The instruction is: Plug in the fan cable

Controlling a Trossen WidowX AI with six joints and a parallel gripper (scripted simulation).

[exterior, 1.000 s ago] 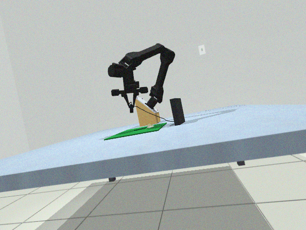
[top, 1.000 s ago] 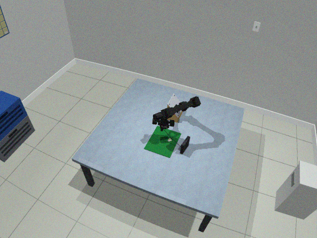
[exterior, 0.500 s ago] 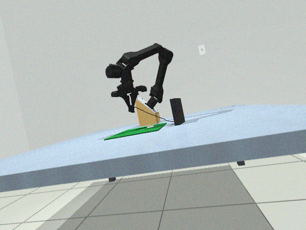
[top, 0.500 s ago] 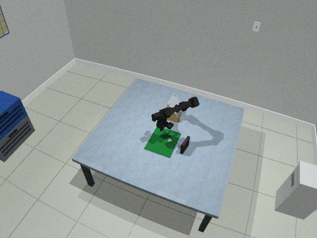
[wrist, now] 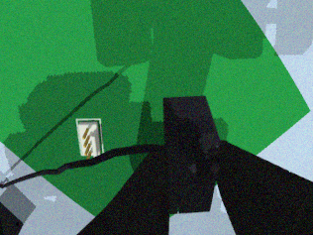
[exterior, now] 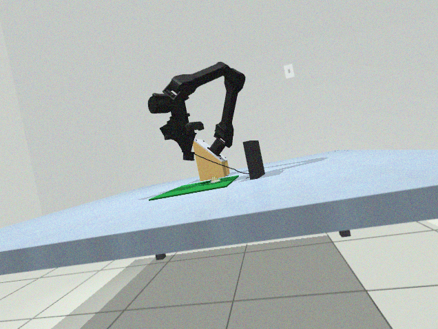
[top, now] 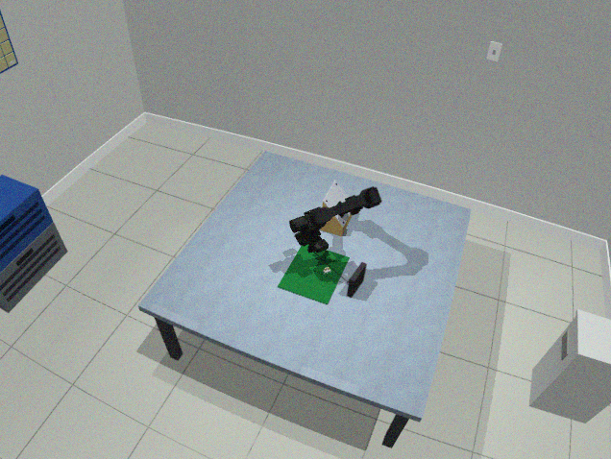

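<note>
My gripper tip is 30 mm short of the green board, 30 mm to the right of it and 130 mm above it. Round my gripper tip: black fan 30 mm ahead, 230 mm to the left, 60 mm below; then black fan plug 10 mm behind, 10 mm below; then white four-pin header 80 mm to the left, 120 mm below.
</note>
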